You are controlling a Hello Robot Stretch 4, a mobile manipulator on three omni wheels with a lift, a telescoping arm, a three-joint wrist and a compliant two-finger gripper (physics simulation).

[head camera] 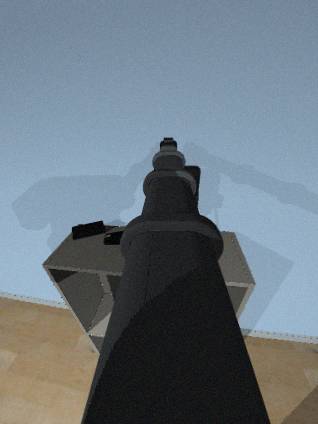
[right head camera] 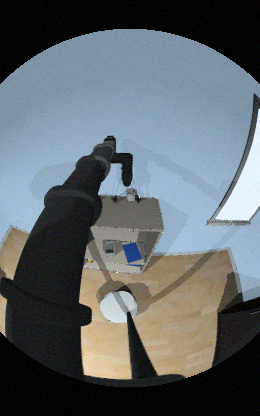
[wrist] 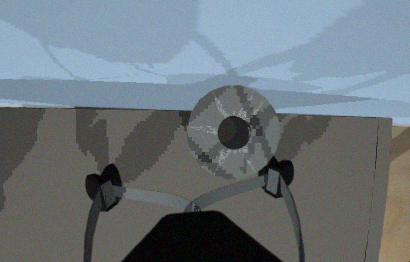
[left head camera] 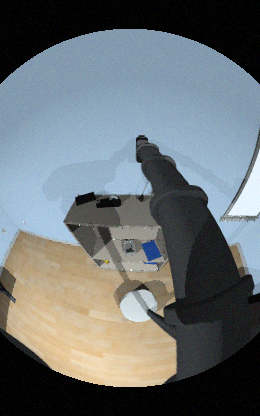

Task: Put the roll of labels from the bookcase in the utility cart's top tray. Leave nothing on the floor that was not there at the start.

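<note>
The roll of labels is a pale grey ring with a dark hole. It is at the back of the bookcase, near its top's rear edge. My gripper is open, with its fingers wide apart above the bookcase top. In the wrist view the roll appears beyond the fingertips, right of centre, and the right fingertip overlaps its lower right edge. Contact cannot be told. The arm hides the roll in the head camera view. The utility cart cannot be made out.
Two black objects lie on the bookcase top's left part. A blue item and a grey item are inside it. A white round object stands in front. A dark object is at right.
</note>
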